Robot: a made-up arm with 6 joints. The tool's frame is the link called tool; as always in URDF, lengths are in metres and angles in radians. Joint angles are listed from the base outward.
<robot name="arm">
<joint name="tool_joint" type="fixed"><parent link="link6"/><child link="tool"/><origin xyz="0 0 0" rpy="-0.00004 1.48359 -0.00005"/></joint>
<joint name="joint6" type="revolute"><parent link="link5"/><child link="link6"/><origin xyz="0.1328 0 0.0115" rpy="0 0 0"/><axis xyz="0.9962 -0.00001 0.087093"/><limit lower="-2.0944" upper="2.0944"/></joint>
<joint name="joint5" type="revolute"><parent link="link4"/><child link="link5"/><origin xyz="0 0 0" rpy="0 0 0"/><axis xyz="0.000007 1 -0.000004"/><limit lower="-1.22" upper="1.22"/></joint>
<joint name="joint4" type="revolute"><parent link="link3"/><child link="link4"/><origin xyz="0.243 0 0.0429" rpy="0 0 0"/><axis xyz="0.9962 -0.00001 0.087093"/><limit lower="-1.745" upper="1.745"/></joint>
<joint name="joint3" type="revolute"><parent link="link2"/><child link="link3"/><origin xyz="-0.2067 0 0.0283" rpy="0 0 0"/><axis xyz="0.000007 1 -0.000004"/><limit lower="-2.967" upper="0"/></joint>
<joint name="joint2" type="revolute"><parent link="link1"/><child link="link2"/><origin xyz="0 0 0" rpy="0 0 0"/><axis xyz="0.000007 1 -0.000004"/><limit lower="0" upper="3.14"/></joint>
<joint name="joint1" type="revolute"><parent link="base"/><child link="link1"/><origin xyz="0 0 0.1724" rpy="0 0 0"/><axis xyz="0 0 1"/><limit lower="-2.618" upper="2.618"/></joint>
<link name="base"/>
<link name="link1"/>
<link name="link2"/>
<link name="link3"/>
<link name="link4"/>
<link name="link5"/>
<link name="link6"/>
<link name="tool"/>
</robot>
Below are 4 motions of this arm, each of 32 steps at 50 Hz.
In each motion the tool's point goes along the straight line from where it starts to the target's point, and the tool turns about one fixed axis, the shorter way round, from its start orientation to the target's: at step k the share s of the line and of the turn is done. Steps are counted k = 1, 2, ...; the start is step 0. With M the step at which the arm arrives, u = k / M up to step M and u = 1 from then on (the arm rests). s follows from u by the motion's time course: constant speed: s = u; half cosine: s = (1 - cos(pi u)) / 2; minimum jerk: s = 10 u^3 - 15 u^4 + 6 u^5.
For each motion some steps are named. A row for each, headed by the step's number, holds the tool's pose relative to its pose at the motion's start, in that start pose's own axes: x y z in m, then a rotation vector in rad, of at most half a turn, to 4 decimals.
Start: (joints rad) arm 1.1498 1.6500 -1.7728 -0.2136 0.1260 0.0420
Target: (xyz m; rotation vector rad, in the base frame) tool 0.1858 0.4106 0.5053 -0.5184 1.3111 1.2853
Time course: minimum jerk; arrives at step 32
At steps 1, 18, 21, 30, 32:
1: 0.0000 0.0000 0.0000 0.0000 -0.0001 0.0002
18: -0.0257 -0.0026 0.0254 -0.0208 -0.1170 0.3397
21: -0.0323 -0.0033 0.0319 -0.0262 -0.1471 0.4271
30: -0.0417 -0.0042 0.0411 -0.0337 -0.1895 0.5503
32: -0.0418 -0.0042 0.0412 -0.0338 -0.1899 0.5515

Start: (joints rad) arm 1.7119 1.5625 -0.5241 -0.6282 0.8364 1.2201
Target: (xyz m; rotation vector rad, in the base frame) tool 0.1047 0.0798 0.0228 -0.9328 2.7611 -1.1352
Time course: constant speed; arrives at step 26
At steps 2, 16, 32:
2: 0.0044 -0.0068 0.0062 0.0233 0.0459 0.0117
16: 0.0353 -0.0547 0.0493 0.1864 0.3675 0.0935
32: 0.0574 -0.0889 0.0801 0.3030 0.5973 0.1519

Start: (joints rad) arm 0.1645 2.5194 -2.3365 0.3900 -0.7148 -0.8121
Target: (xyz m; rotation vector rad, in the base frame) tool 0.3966 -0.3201 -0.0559 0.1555 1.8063 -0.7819
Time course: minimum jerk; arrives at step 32
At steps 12, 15, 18, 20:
12: 0.1110 -0.0742 -0.0785 0.0477 0.2359 -0.0536
15: 0.1780 -0.1190 -0.1259 0.0765 0.3784 -0.0860
18: 0.2484 -0.1660 -0.1757 0.1067 0.5279 -0.1200
20: 0.2923 -0.1953 -0.2067 0.1255 0.6212 -0.1412

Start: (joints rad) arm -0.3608 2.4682 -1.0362 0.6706 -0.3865 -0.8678
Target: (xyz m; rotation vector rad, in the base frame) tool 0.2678 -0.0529 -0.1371 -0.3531 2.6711 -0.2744
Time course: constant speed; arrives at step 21
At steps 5, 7, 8, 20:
5: 0.0141 0.0234 0.0035 -0.0634 -0.0136 -0.0920
7: 0.0197 0.0328 0.0050 -0.0887 -0.0191 -0.1288
8: 0.0226 0.0375 0.0057 -0.1014 -0.0218 -0.1472
20: 0.0564 0.0937 0.0142 -0.2535 -0.0544 -0.3680

